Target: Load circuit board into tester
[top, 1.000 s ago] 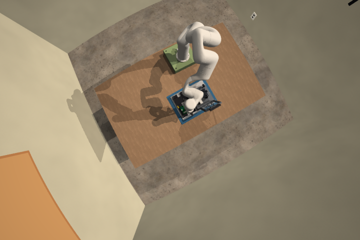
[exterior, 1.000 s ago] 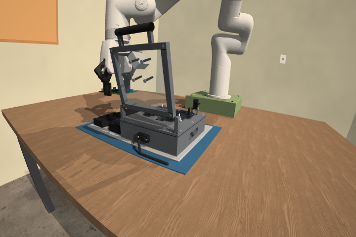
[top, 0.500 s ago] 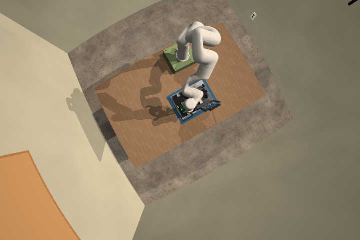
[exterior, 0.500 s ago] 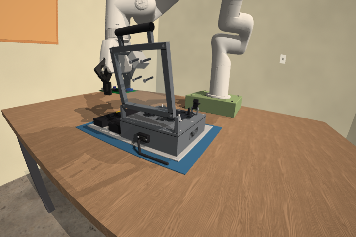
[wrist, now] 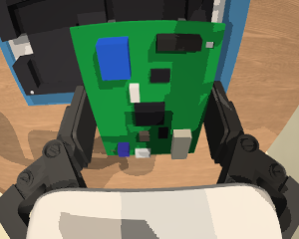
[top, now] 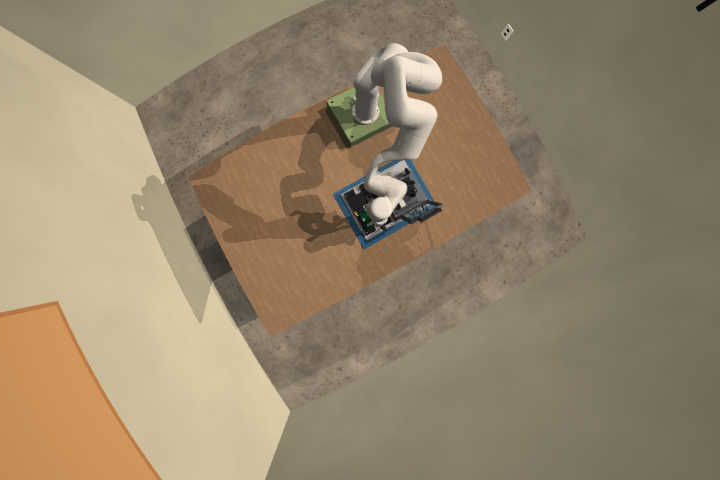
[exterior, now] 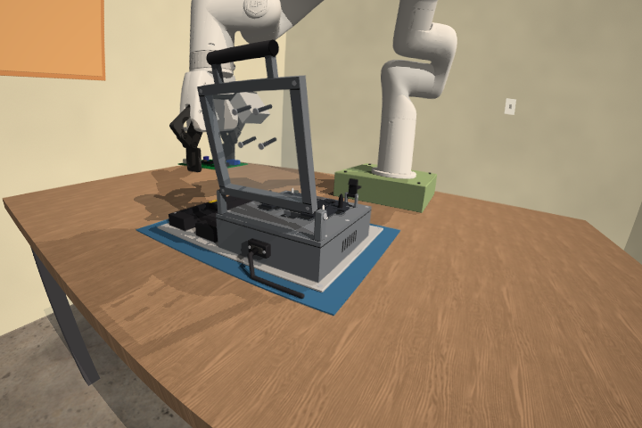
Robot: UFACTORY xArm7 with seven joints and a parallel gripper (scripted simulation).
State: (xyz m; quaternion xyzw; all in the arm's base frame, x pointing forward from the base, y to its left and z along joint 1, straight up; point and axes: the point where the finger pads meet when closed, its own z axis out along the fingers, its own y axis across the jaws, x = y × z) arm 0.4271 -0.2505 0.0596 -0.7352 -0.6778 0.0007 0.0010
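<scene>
Now: hand right at the green circuit board. Round my hand: latch hook (8 cm behind, 24 cm to the left, 4 cm below); then tester lid (10 cm ahead, 16 cm to the left, 6 cm above).
</scene>
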